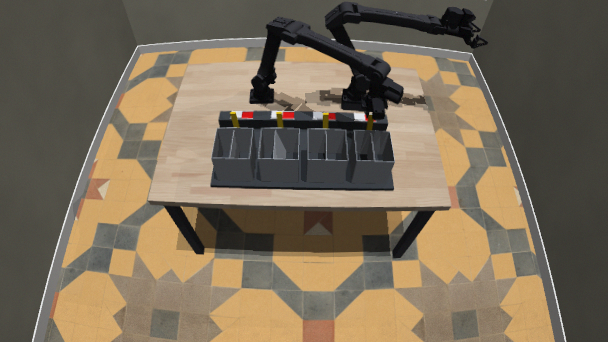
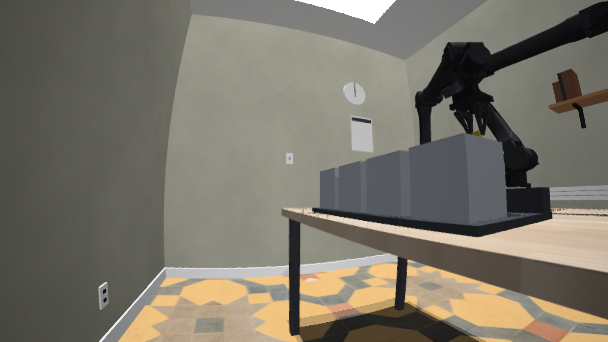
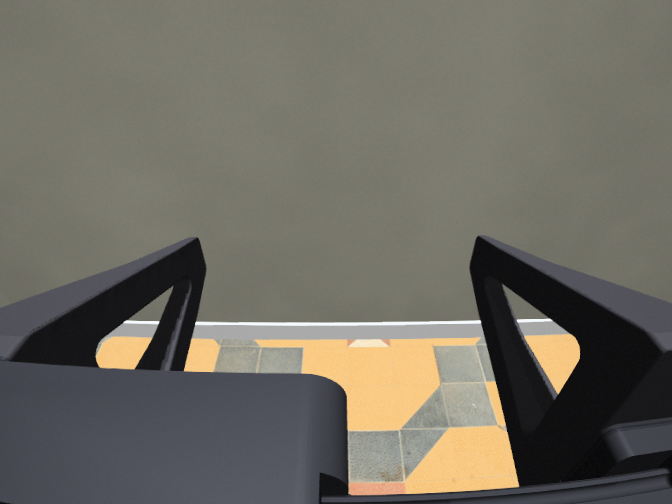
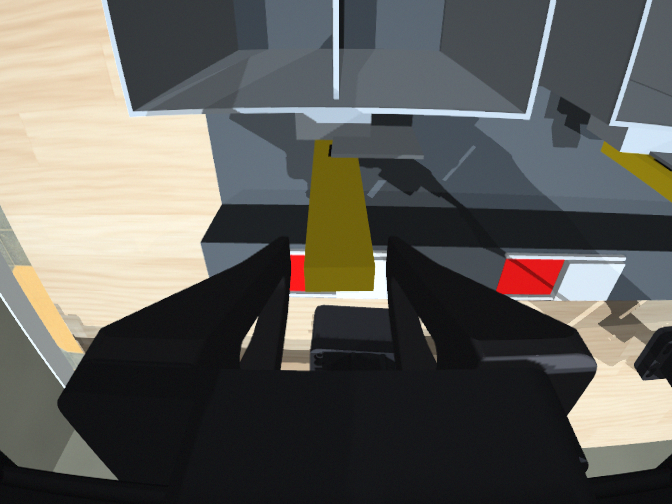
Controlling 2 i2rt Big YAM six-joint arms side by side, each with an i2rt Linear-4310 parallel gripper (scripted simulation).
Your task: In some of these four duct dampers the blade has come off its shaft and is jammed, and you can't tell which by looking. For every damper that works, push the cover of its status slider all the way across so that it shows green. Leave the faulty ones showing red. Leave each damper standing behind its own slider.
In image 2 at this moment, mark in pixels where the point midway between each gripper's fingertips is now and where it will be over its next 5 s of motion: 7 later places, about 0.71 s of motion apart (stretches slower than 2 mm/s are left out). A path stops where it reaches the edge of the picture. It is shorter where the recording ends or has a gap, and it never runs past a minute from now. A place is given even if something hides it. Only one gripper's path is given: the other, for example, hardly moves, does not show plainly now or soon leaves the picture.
My right gripper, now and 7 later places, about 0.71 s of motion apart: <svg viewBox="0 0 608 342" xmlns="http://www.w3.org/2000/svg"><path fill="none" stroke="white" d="M476 136L474 119L449 131L452 127L397 142L382 145L381 135L422 142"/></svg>
